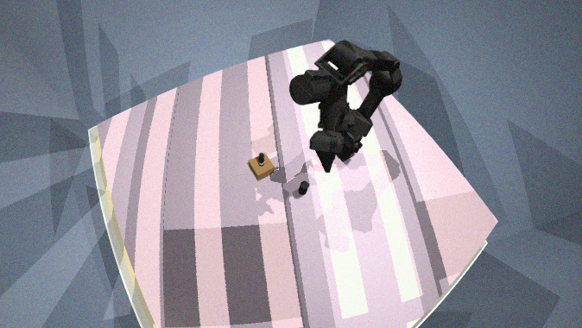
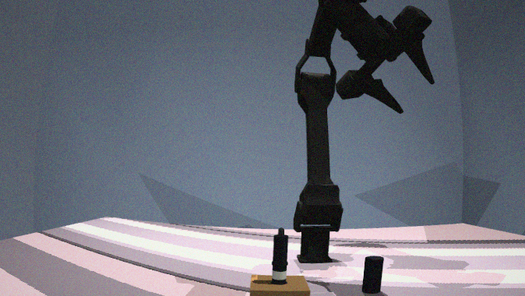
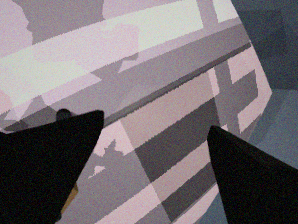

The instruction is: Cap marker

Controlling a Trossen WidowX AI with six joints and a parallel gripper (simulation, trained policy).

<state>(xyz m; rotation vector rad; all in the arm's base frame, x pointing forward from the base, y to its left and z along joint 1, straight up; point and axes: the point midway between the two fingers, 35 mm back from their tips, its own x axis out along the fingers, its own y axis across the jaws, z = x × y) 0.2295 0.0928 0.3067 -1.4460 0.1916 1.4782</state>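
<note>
Now: the black cap 10 mm behind my gripper tip, 60 mm to the right of it and 250 mm below it. From my gripper tip the other things lie so: tan holder block: 70 mm ahead, 200 mm to the right, 260 mm below.
</note>
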